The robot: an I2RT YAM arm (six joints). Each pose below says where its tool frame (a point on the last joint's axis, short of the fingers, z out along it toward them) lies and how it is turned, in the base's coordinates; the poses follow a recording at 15 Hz.
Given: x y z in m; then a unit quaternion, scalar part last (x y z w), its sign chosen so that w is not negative.
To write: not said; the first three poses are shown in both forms.
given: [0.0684, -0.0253, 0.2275, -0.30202, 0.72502, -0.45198, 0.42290]
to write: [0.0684, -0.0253, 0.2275, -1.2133, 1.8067, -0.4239]
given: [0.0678, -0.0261, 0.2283, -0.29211, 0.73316, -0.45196, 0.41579]
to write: [0.0678, -0.0261, 0.2283, -1.2062, 1.8190, -0.4479]
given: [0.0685, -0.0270, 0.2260, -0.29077, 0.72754, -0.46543, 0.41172]
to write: [0.0685, -0.0270, 0.2260, -1.2268, 1.8005, -0.4663]
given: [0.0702, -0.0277, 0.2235, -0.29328, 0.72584, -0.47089, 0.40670]
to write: [0.0702, -0.0277, 0.2235, -1.2424, 1.7985, -0.4744]
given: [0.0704, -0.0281, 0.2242, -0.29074, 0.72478, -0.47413, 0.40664]
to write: [0.0704, -0.0281, 0.2242, -1.2434, 1.7923, -0.4804]
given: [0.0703, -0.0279, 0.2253, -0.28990, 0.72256, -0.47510, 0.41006]
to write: [0.0703, -0.0279, 0.2253, -1.2403, 1.7847, -0.4772]
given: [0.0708, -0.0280, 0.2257, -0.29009, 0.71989, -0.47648, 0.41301]
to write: [0.0708, -0.0280, 0.2257, -1.2397, 1.7770, -0.4736]
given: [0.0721, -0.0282, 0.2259, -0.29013, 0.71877, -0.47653, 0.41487]
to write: [0.0721, -0.0282, 0.2259, -1.2381, 1.7738, -0.4708]
